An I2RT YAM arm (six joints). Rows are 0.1 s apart.
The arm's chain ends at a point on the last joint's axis. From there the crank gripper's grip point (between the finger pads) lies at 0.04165 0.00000 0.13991 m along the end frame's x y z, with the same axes.
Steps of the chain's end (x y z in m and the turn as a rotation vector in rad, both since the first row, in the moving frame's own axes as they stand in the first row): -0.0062 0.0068 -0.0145 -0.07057 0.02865 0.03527; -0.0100 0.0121 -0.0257 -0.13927 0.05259 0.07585; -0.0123 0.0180 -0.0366 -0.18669 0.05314 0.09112; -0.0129 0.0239 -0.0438 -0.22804 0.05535 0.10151; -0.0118 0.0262 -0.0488 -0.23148 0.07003 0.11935
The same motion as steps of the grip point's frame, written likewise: -0.0024 0.0182 -0.0161 -0.07057 0.02865 0.03527; -0.0036 0.0348 -0.0296 -0.13927 0.05259 0.07585; -0.0063 0.0478 -0.0418 -0.18669 0.05314 0.09112; -0.0071 0.0598 -0.0504 -0.22804 0.05535 0.10151; -0.0044 0.0634 -0.0563 -0.23148 0.07003 0.11935
